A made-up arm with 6 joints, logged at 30 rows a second.
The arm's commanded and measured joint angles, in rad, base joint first. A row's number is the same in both.
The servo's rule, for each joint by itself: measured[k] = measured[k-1] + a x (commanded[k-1-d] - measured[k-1]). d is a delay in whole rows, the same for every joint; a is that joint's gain. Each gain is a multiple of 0.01, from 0.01 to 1. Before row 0 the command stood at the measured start. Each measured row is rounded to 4 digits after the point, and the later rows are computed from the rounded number. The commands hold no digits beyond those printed.
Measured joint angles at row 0: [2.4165, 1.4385, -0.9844, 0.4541, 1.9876, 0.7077]
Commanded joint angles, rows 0 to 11: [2.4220, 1.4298, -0.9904, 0.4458, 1.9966, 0.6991]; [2.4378, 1.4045, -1.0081, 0.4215, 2.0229, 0.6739]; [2.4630, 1.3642, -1.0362, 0.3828, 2.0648, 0.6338]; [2.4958, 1.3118, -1.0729, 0.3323, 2.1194, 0.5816]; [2.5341, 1.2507, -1.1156, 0.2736, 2.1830, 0.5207]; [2.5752, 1.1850, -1.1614, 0.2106, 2.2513, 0.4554]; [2.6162, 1.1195, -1.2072, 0.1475, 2.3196, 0.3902]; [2.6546, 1.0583, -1.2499, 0.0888, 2.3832, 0.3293]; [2.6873, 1.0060, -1.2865, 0.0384, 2.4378, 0.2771]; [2.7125, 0.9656, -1.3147, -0.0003, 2.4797, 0.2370]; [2.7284, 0.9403, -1.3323, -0.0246, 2.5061, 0.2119]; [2.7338, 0.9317, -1.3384, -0.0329, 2.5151, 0.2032]
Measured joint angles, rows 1 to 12: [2.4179, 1.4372, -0.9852, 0.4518, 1.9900, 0.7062]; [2.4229, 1.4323, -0.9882, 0.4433, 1.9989, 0.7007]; [2.4329, 1.4221, -0.9944, 0.4264, 2.0167, 0.6893]; [2.4486, 1.4056, -1.0046, 0.4001, 2.0444, 0.6710]; [2.4700, 1.3824, -1.0190, 0.3647, 2.0818, 0.6454]; [2.4963, 1.3528, -1.0375, 0.3216, 2.1276, 0.6131]; [2.5263, 1.3178, -1.0596, 0.2729, 2.1794, 0.5752]; [2.5584, 1.2789, -1.0843, 0.2214, 2.2344, 0.5334]; [2.5906, 1.2380, -1.1106, 0.1702, 2.2893, 0.4898]; [2.6211, 1.1971, -1.1371, 0.1225, 2.3407, 0.4468]; [2.6479, 1.1586, -1.1625, 0.0813, 2.3854, 0.4069]; [2.6694, 1.1246, -1.1854, 0.0493, 2.4204, 0.3723]
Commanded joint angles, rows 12 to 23: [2.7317, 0.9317, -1.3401, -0.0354, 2.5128, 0.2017]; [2.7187, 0.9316, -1.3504, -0.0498, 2.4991, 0.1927]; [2.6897, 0.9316, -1.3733, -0.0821, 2.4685, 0.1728]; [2.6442, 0.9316, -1.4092, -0.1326, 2.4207, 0.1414]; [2.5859, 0.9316, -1.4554, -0.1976, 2.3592, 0.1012]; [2.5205, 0.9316, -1.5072, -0.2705, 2.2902, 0.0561]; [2.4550, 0.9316, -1.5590, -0.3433, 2.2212, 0.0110]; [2.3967, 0.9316, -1.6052, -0.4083, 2.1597, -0.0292]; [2.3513, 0.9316, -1.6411, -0.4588, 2.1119, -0.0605]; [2.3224, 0.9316, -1.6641, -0.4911, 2.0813, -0.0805]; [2.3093, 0.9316, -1.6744, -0.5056, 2.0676, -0.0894]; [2.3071, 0.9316, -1.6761, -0.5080, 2.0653, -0.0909]
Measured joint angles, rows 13 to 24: [2.6850, 1.0957, -1.2055, 0.0256, 2.4453, 0.3433]; [2.6934, 1.0711, -1.2243, 0.0045, 2.4598, 0.3177]; [2.6925, 1.0502, -1.2437, -0.0197, 2.4621, 0.2931]; [2.6804, 1.0324, -1.2652, -0.0513, 2.4509, 0.2673]; [2.6568, 1.0173, -1.2899, -0.0923, 2.4261, 0.2391]; [2.6227, 1.0044, -1.3181, -0.1422, 2.3894, 0.2080]; [2.5808, 0.9935, -1.3494, -0.1985, 2.3440, 0.1745]; [2.5348, 0.9842, -1.3827, -0.2572, 2.2942, 0.1399]; [2.4889, 0.9763, -1.4163, -0.3136, 2.2450, 0.1058]; [2.4473, 0.9696, -1.4485, -0.3633, 2.2008, 0.0741]; [2.4128, 0.9639, -1.4779, -0.4031, 2.1648, 0.0463]; [2.3864, 0.9591, -1.5037, -0.4325, 2.1379, 0.0230]
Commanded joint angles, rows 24 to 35: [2.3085, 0.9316, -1.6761, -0.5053, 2.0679, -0.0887]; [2.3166, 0.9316, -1.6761, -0.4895, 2.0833, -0.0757]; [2.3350, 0.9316, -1.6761, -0.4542, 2.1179, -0.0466]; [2.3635, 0.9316, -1.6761, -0.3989, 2.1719, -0.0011]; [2.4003, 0.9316, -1.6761, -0.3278, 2.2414, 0.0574]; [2.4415, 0.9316, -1.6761, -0.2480, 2.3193, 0.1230]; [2.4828, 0.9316, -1.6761, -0.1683, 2.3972, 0.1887]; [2.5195, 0.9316, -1.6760, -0.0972, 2.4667, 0.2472]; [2.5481, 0.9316, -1.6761, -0.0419, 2.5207, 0.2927]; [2.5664, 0.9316, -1.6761, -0.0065, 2.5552, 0.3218]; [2.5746, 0.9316, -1.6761, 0.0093, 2.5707, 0.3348]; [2.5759, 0.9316, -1.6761, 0.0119, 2.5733, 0.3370]
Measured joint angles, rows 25 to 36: [2.3669, 0.9550, -1.5261, -0.4529, 2.1190, 0.0040]; [2.3543, 0.9515, -1.5456, -0.4631, 2.1094, -0.0095]; [2.3495, 0.9485, -1.5626, -0.4606, 2.1117, -0.0158]; [2.3530, 0.9460, -1.5774, -0.4433, 2.1280, -0.0133]; [2.3648, 0.9438, -1.5902, -0.4110, 2.1586, -0.0013]; [2.3840, 0.9420, -1.6014, -0.3654, 2.2020, 0.0198]; [2.4087, 0.9404, -1.6111, -0.3102, 2.2547, 0.0485]; [2.4364, 0.9391, -1.6195, -0.2506, 2.3119, 0.0823]; [2.4643, 0.9380, -1.6269, -0.1922, 2.3683, 0.1181]; [2.4898, 0.9370, -1.6333, -0.1402, 2.4188, 0.1527]; [2.5110, 0.9362, -1.6389, -0.0983, 2.4598, 0.1837]; [2.5272, 0.9355, -1.6437, -0.0674, 2.4904, 0.2098]
